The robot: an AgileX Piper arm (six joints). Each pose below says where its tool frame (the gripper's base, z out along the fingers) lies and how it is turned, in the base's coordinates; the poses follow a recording.
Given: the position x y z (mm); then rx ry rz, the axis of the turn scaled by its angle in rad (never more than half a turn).
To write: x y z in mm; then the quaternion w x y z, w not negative. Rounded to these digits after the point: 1 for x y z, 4 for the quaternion.
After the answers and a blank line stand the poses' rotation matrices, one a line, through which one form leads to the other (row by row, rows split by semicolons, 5 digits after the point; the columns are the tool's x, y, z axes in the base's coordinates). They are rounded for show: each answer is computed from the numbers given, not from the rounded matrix.
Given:
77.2, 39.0, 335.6, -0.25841, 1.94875, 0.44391
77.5, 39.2, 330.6, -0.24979, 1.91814, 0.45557
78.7, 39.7, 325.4, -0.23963, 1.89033, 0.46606
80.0, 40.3, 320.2, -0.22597, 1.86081, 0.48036
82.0, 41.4, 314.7, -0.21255, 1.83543, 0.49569
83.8, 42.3, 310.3, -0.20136, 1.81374, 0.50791
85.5, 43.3, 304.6, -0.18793, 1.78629, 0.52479
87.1, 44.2, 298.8, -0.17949, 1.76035, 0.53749
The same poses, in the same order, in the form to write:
77.2, 39.0, 335.6, 0.5338, -0.1084, 0.8177, 0.1863
77.5, 39.2, 330.6, 0.5457, -0.1053, 0.8089, 0.1921
78.7, 39.7, 325.4, 0.5563, -0.1015, 0.8007, 0.1974
80.0, 40.3, 320.2, 0.5673, -0.0962, 0.7919, 0.2044
82.0, 41.4, 314.7, 0.5764, -0.0908, 0.7840, 0.2117
83.8, 42.3, 310.3, 0.5840, -0.0863, 0.7772, 0.2177
85.5, 43.3, 304.6, 0.5933, -0.0808, 0.7684, 0.2258
87.1, 44.2, 298.8, 0.6021, -0.0775, 0.7600, 0.2321

-0.40650 -0.37617 0.83262; 0.02156 0.90711 0.42035; -0.91339 0.18882 -0.36063
-0.38234 -0.38005 0.84225; 0.03925 0.90400 0.42573; -0.92319 0.19583 -0.33072
-0.36035 -0.38224 0.85091; 0.05711 0.90144 0.42912; -0.93107 0.20323 -0.30300
-0.33776 -0.38426 0.85922; 0.07965 0.89793 0.43288; -0.93786 0.21465 -0.27268
-0.31911 -0.38646 0.86534; 0.10171 0.89384 0.43669; -0.94225 0.22737 -0.24592
-0.30295 -0.38836 0.87029; 0.12010 0.89036 0.43913; -0.94541 0.23755 -0.22309
-0.28288 -0.39213 0.87534; 0.14364 0.88500 0.44288; -0.94834 0.25102 -0.19402
-0.26292 -0.39723 0.87925; 0.16165 0.88029 0.44604; -0.95118 0.25941 -0.16723

